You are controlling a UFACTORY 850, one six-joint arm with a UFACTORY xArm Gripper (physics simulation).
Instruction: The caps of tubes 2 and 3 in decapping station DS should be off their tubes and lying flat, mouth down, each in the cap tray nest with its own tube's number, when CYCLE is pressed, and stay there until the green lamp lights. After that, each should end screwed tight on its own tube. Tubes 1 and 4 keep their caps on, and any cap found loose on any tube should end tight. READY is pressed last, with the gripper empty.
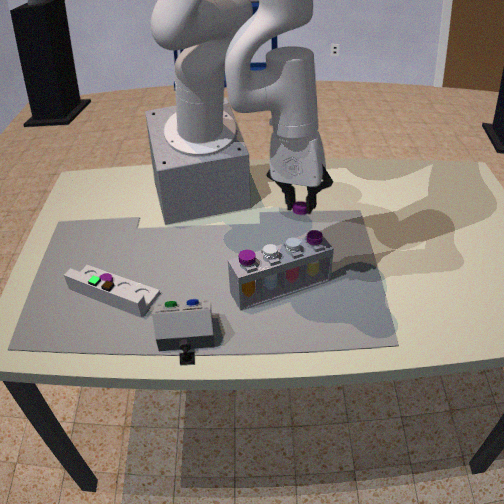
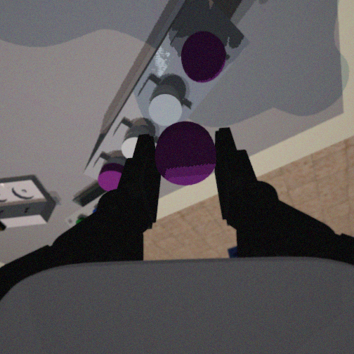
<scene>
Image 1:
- my gripper: 301, 208
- grey control box: 183, 327
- grey mat: 350, 312
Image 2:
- my gripper: 185, 152
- grey mat: 71, 71
</scene>
